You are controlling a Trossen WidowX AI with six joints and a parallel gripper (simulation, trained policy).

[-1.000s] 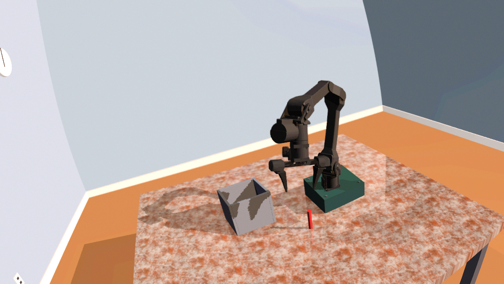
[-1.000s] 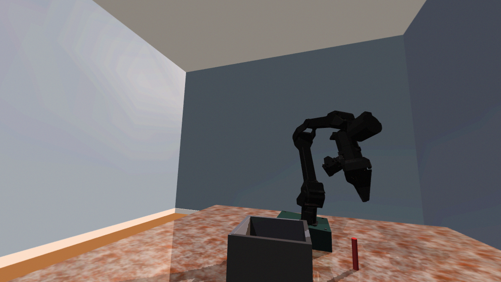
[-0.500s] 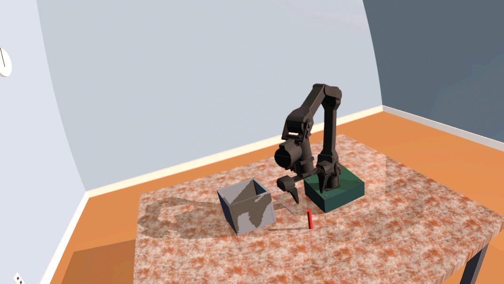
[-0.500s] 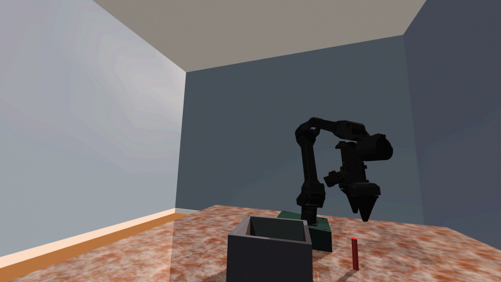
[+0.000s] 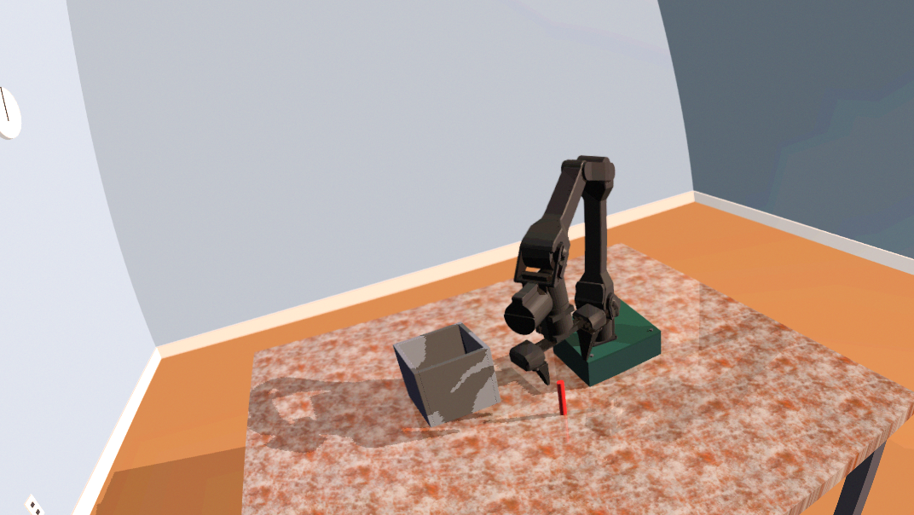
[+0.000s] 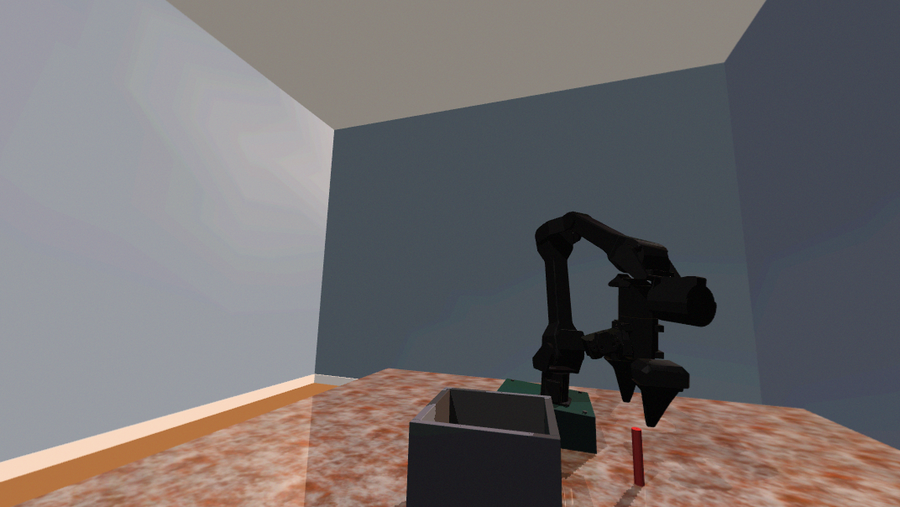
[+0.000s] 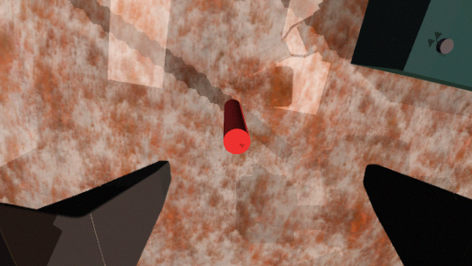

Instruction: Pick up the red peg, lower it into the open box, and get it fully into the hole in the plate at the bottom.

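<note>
The red peg lies 1 cm ahead of my gripper tip and 6 cm below it. Also, from my gripper tip: plate 21 cm ahead, 18 cm to the right, 5 cm below.
</note>
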